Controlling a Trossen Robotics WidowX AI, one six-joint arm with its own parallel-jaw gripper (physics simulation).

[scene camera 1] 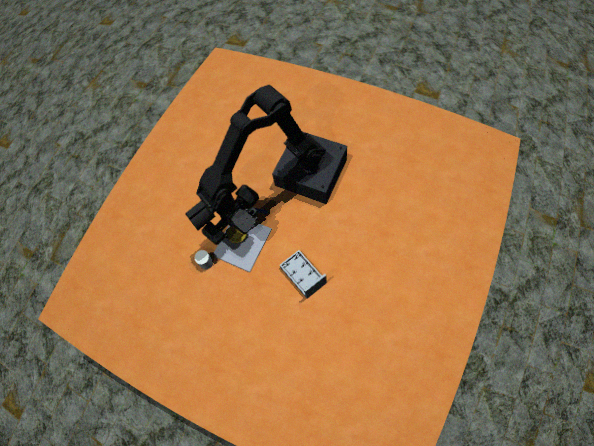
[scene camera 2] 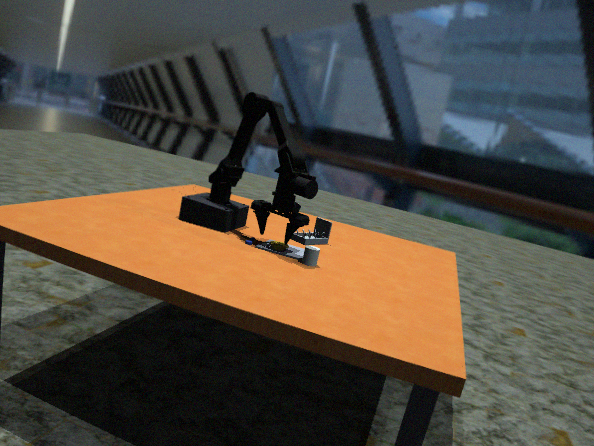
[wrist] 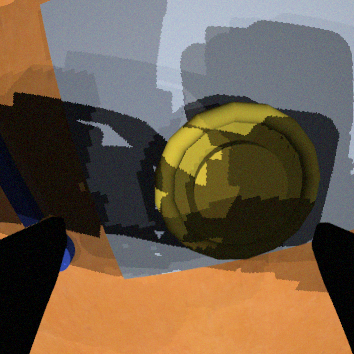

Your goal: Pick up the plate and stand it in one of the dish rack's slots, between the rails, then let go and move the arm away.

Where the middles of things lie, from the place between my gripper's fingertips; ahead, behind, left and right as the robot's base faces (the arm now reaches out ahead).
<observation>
I see my gripper 4 cm to the right of the grey mat (scene camera 1: pixel 243 255), 3 cm short of it and 3 cm above it. From my hand the other things lie so: grey dish rack (scene camera 1: pixel 308 280): 25 cm to the left, 1 cm ahead, 1 cm above.
</observation>
